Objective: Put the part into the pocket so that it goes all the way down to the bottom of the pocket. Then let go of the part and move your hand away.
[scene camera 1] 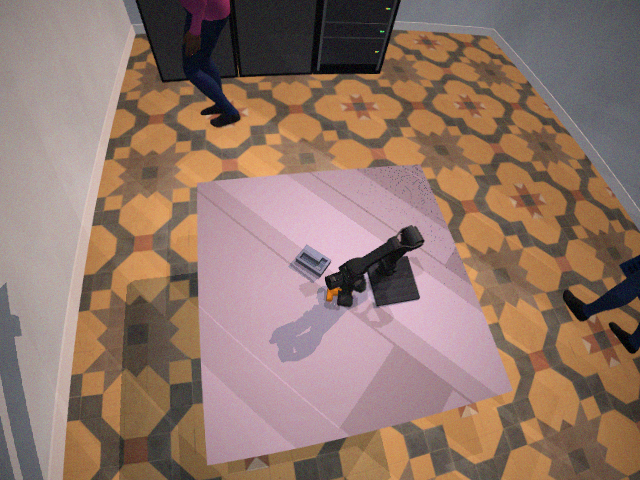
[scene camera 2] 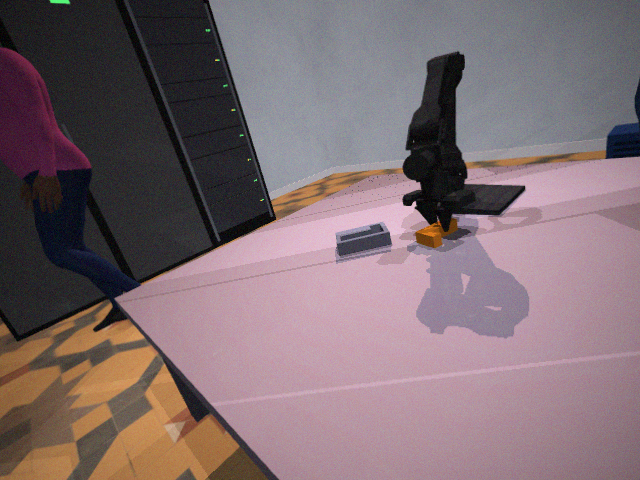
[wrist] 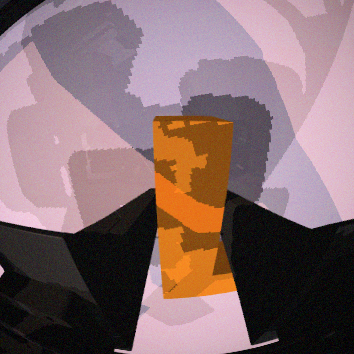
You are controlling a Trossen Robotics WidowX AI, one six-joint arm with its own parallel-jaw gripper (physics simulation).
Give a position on a grey pocket block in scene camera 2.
371,236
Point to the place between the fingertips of the gripper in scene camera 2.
At 441,230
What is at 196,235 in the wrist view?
An orange L-shaped part.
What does the gripper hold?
An orange L-shaped part.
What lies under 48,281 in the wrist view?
The gripper.
